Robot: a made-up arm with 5 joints.
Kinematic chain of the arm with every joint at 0, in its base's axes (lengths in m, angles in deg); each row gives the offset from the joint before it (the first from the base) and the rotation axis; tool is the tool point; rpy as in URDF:
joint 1: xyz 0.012 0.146 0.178 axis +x
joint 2: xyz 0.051 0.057 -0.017 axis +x
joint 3: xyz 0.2 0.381 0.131 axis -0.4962 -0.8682 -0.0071
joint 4: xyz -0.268 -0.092 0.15 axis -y
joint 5: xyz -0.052 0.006 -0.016 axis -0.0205 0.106 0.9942
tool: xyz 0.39 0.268 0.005 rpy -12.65 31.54 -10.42
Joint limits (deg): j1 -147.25..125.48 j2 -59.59..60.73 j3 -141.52..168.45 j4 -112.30..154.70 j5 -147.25..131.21
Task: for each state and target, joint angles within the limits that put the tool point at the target. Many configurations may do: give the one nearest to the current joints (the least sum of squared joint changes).
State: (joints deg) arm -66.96 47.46 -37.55 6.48 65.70
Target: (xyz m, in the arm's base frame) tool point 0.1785 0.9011 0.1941
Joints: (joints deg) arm -75.72 57.78 -19.79 -12.33 29.67
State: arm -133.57 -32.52 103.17 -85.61 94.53
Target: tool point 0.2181 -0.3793 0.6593
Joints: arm -127.73 -42.10 130.40 -63.89 103.45
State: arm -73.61 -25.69 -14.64 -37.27 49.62
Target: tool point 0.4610 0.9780 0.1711
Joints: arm -55.21 -1.50 -78.98 -54.42 70.76
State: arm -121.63 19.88 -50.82 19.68 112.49
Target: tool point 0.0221 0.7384 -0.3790
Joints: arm -130.29 19.87 -80.57 21.89 116.11
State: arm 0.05 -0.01 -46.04 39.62 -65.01
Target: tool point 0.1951 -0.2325 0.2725
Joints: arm 26.38 28.02 -30.52 59.45 -92.46
